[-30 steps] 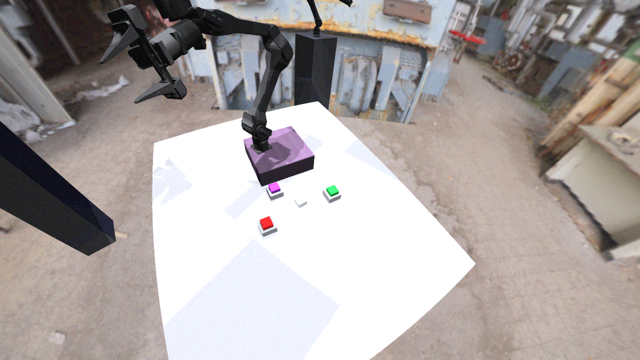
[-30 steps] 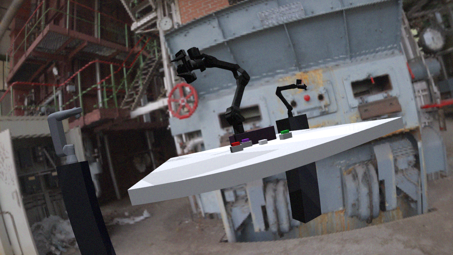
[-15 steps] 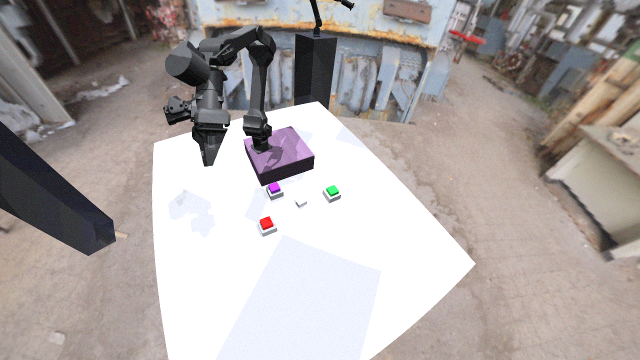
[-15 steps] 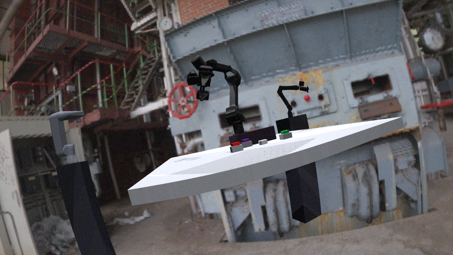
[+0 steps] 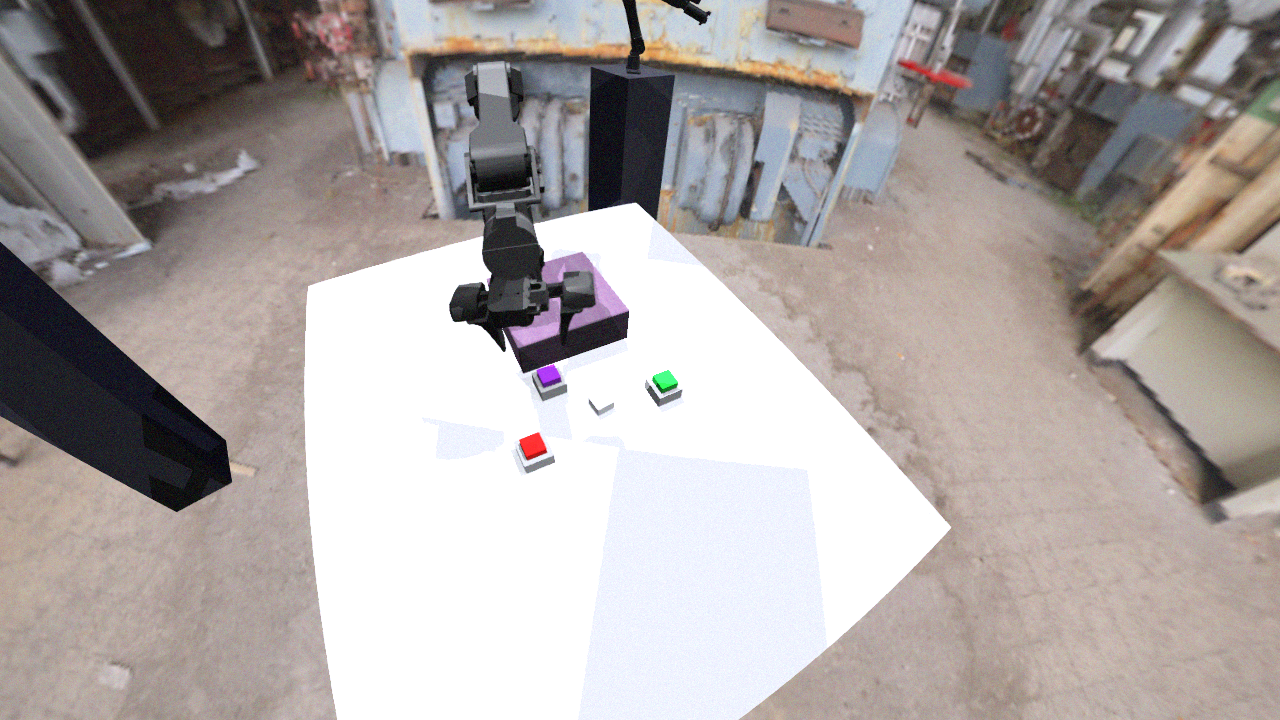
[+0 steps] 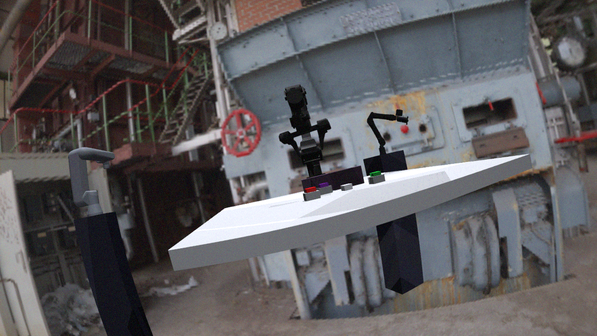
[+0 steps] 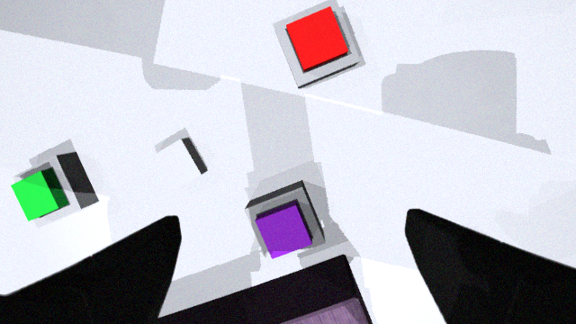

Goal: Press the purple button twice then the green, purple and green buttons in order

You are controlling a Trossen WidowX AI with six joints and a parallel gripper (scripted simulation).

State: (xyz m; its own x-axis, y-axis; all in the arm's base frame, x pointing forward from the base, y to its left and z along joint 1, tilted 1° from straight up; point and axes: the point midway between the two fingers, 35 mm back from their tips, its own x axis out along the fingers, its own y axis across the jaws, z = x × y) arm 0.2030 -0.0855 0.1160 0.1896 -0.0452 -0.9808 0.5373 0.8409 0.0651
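Right now my gripper tip is 3 cm past the purple button, 3 cm to the right of it and 12 cm above it. From my gripper tip the other things lie so: green button: 9 cm ahead, 19 cm to the left, 12 cm below; white block: 5 cm ahead, 8 cm to the left, 14 cm below; red button: 7 cm ahead, 6 cm to the right, 12 cm below.
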